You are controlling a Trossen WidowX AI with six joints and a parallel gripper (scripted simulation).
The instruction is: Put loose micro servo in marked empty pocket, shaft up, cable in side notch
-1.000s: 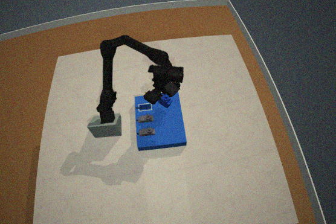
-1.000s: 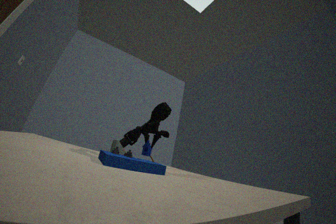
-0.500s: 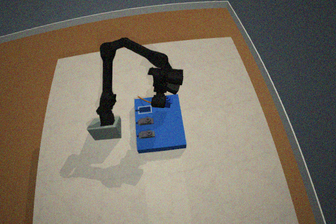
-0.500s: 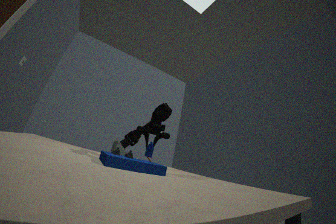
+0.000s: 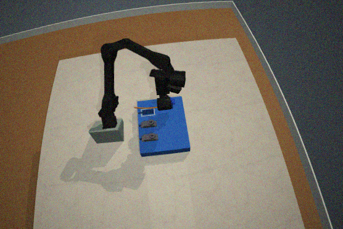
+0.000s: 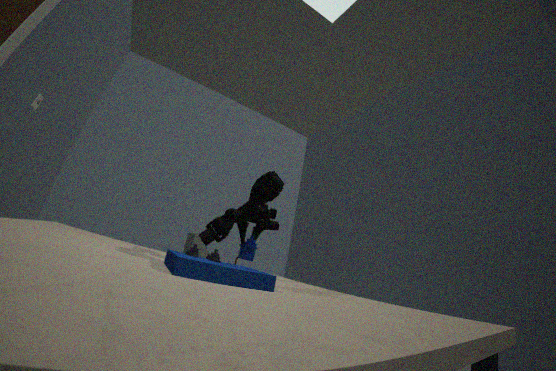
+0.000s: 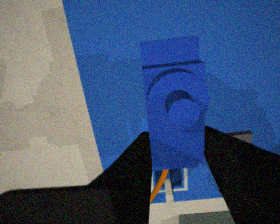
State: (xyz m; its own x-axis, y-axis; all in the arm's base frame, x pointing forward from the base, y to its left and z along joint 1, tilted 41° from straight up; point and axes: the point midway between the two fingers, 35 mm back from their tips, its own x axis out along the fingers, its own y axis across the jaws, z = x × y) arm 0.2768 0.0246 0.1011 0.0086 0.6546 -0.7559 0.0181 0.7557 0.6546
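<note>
Now: the blue deck 100 mm below my gripper tip, 70 mm to the right of it and 20 mm ahead of it.
</note>
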